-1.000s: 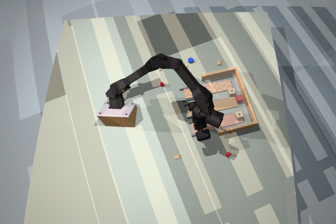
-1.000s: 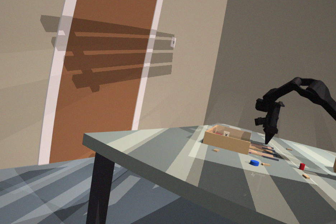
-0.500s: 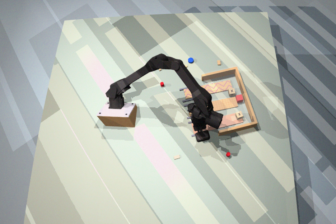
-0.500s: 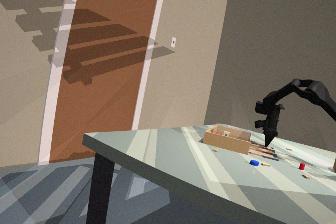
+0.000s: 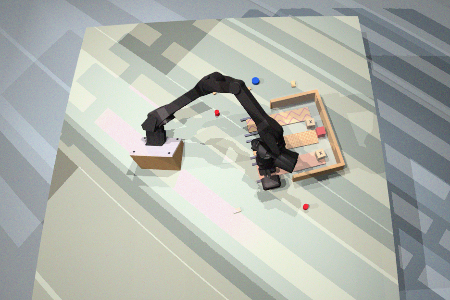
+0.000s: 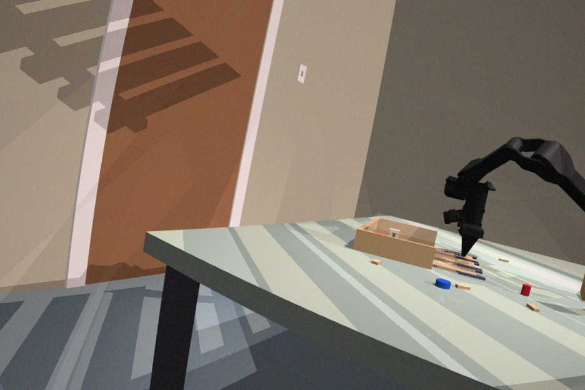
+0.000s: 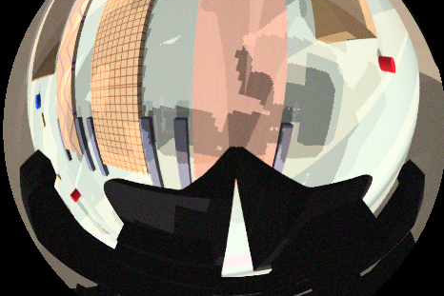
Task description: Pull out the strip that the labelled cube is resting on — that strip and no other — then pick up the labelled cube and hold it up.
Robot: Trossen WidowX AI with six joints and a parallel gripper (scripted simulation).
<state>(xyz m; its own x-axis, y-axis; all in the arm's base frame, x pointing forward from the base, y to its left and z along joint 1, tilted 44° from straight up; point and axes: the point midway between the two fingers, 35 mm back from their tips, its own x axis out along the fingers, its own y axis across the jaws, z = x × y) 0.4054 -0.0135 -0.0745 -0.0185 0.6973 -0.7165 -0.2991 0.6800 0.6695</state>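
My gripper tip is 9 cm short of the pink strip and 3 cm to the right of it. From my gripper tip the other things lie so: blue disc: 6 cm behind, 38 cm to the left.
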